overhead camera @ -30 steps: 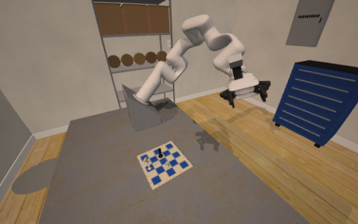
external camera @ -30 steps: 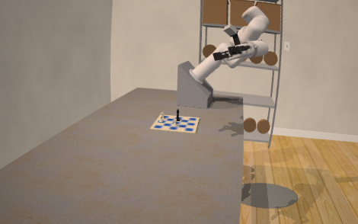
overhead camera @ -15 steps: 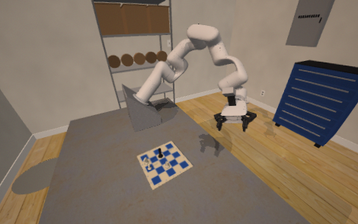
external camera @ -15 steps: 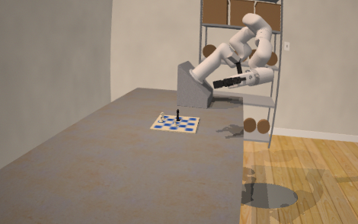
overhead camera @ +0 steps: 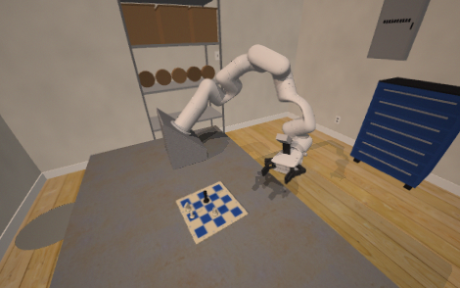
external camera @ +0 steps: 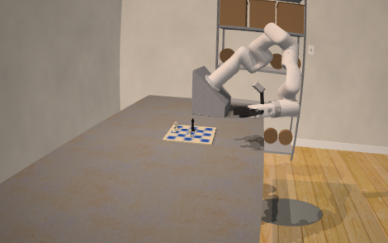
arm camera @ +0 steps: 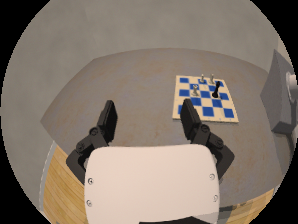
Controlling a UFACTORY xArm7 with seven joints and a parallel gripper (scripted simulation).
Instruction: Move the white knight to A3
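Right now my hand is 13 cm past the black chess piece, 23 cm to the left of it and 12 cm above it. The rest, counted from my hand: blue-and-cream chessboard (9 cm behind, 23 cm to the right, 16 cm below).
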